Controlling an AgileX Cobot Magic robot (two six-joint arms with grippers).
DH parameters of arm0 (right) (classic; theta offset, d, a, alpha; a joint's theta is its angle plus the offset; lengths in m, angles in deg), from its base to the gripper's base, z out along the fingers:
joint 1: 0 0.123 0 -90
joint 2: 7.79 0 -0.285 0
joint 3: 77.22 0 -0.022 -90
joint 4: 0 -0.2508 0 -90
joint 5: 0 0 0.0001 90
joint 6: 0 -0.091 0 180
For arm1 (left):
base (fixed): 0 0 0 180
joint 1: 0 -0.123 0 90
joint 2: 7.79 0 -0.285 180
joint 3: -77.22 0 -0.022 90
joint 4: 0 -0.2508 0 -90
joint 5: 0 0 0.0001 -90
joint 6: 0 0.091 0 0
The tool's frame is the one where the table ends.
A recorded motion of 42 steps. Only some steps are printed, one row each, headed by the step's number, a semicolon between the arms.
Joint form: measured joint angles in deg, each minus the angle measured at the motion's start. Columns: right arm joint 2, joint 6, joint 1, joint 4, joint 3, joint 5; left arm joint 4, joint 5, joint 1, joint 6, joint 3, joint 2.
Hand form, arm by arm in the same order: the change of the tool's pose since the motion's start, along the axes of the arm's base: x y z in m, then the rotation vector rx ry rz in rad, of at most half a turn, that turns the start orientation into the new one. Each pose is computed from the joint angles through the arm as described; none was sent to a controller.
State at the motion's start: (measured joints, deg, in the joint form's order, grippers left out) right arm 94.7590 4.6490 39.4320 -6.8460 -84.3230 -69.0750; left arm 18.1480 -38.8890 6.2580 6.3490 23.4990 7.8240
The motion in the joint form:
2: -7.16 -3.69 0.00 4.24 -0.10 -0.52; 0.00 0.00 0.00 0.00 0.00 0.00
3: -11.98 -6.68 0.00 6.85 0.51 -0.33; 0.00 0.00 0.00 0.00 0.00 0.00
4: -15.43 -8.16 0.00 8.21 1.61 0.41; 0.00 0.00 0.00 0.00 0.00 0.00
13: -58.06 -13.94 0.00 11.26 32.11 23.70; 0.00 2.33 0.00 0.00 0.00 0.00
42: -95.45 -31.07 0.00 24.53 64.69 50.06; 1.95 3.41 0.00 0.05 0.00 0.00
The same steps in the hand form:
2: -0.0168 -0.0219 0.0403 0.0305 -0.1207 -0.0577; 0.0000 0.0000 0.0000 0.0000 0.0000 0.0000
3: -0.0301 -0.0379 0.0626 0.0592 -0.1943 -0.1091; 0.0000 0.0000 0.0000 0.0000 0.0000 0.0000
4: -0.0404 -0.0490 0.0747 0.0850 -0.2427 -0.1357; 0.0000 0.0000 0.0000 0.0000 0.0000 0.0000
13: -0.1693 -0.1588 0.0808 0.5198 -0.6833 -0.2260; 0.0012 0.0008 0.0034 -0.0087 -0.0379 0.0119
42: -0.2300 -0.2140 -0.0157 0.9431 -1.0506 -0.3152; 0.0014 -0.0005 0.0055 -0.0438 -0.0519 0.0060

